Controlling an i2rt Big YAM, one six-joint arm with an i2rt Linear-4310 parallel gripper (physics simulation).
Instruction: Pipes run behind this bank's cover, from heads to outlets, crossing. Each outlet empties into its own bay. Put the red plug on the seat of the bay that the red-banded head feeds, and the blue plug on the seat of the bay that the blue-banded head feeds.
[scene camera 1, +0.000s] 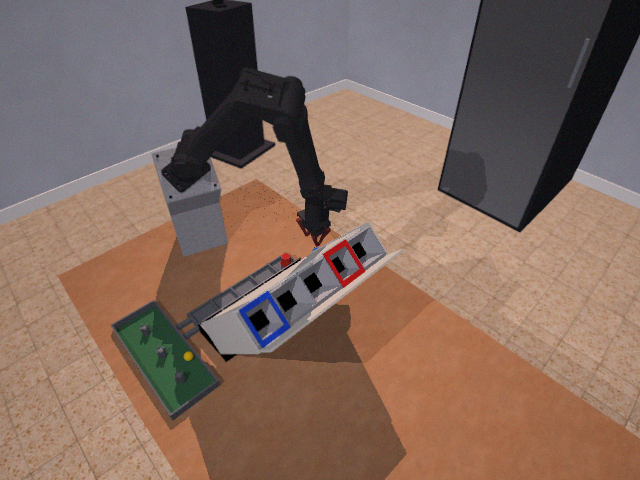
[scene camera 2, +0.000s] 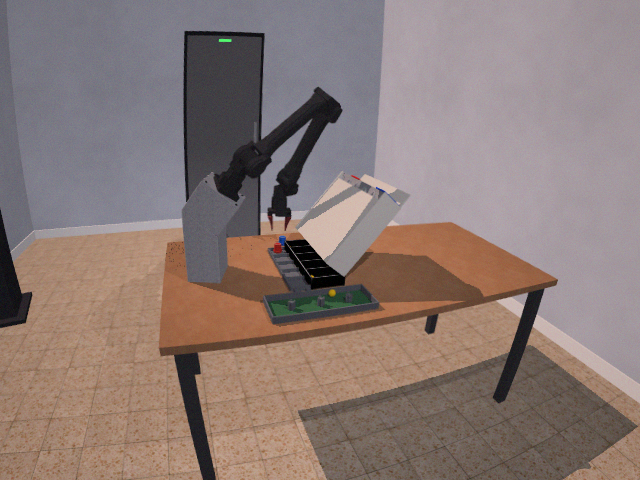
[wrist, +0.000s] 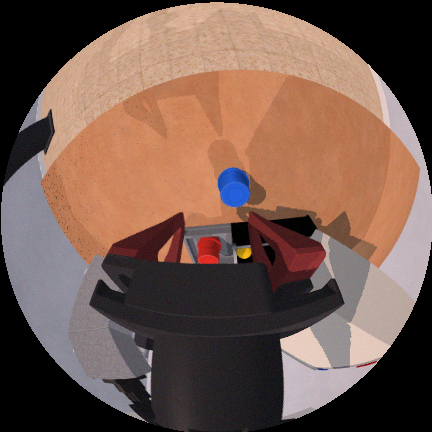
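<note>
The red plug stands upright on the far end seat of the grey seat strip. The blue plug stands on the table past that end, largely hidden by the bank in scene camera 1. My gripper is part open and empty, above the blue plug's area. On the bank, the blue-banded head is at the near end and the red-banded head is second from the far end. The cover hides the pipes.
Black bays run beside the seats; a yellow ball is in the bay beside the red plug. A green tray with grey posts and a yellow ball stands at the near end. The bank leans over the bays.
</note>
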